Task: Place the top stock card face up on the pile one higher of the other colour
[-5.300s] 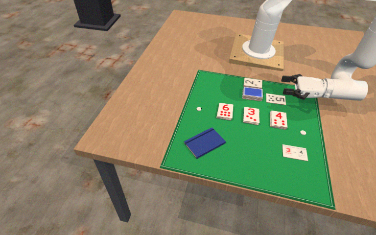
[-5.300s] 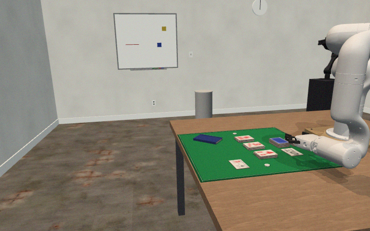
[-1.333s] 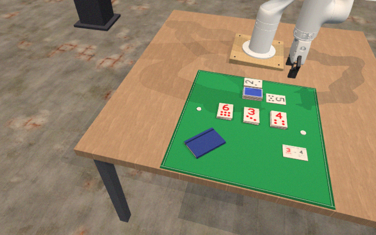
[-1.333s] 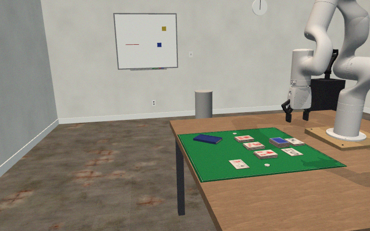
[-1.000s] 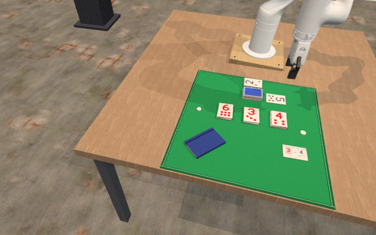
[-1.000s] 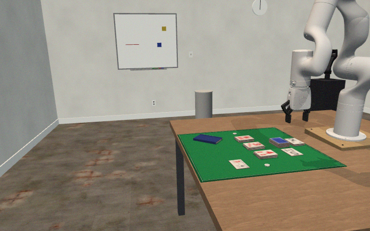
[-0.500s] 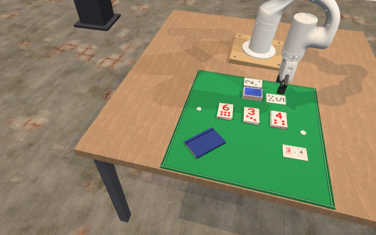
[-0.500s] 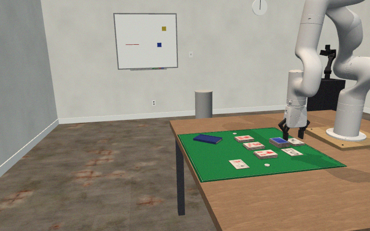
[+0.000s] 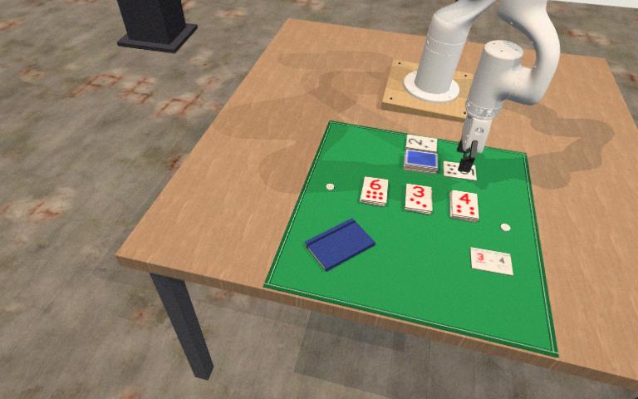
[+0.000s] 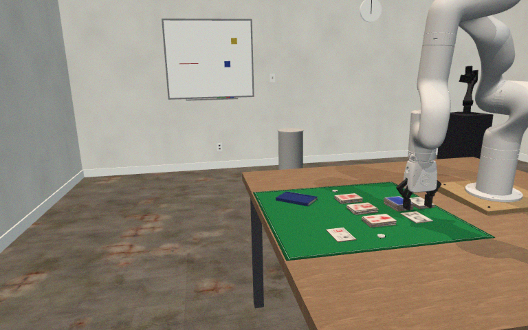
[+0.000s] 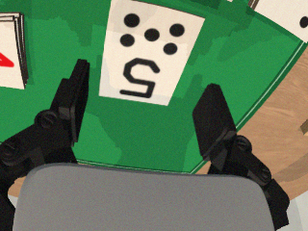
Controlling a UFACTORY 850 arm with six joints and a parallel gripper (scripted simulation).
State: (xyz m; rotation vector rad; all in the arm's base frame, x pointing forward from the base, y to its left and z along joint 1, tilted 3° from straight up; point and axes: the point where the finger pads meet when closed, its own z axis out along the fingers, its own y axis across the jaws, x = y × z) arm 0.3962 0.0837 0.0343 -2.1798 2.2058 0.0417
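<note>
My gripper is now 50 mm above the black 5 card. The rest, counted from my hand: green card cloth: 180 mm ahead, 120 mm to the right, 60 mm below; small reference card: 310 mm ahead, 60 mm to the left, 50 mm below; black 2: 90 mm behind, 110 mm to the right, 40 mm below.
</note>
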